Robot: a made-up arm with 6 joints.
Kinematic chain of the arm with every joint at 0, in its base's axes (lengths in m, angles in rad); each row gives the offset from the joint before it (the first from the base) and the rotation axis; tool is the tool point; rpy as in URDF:
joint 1: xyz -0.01 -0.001 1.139 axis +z
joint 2: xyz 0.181 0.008 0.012 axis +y
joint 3: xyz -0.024 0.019 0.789 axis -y
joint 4: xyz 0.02 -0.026 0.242 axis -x
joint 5: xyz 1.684 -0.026 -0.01 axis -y
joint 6: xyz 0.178 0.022 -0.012 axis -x
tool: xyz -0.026 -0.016 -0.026 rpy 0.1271 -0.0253 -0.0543
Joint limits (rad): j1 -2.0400..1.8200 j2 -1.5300..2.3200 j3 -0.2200..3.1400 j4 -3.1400..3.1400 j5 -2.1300..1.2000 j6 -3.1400..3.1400
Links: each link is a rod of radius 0.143 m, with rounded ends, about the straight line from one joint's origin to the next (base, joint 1, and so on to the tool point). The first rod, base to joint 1, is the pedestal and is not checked.
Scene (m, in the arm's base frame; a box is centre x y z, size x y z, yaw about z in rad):
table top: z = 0
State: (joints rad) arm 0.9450 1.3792 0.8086 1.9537 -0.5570 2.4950
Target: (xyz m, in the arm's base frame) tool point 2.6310 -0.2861 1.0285
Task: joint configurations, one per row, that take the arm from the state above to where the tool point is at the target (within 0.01 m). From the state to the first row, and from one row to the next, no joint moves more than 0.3 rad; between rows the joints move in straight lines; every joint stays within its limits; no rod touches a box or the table.
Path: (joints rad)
1: 0.6894 1.3070 0.7720 1.9462 -0.5821 2.4969
2: 0.4337 1.2347 0.7353 1.9388 -0.6072 2.4989
3: 0.1781 1.1625 0.6987 1.9313 -0.6323 2.5008
4: -0.0776 1.0902 0.6620 1.9238 -0.6574 2.5028

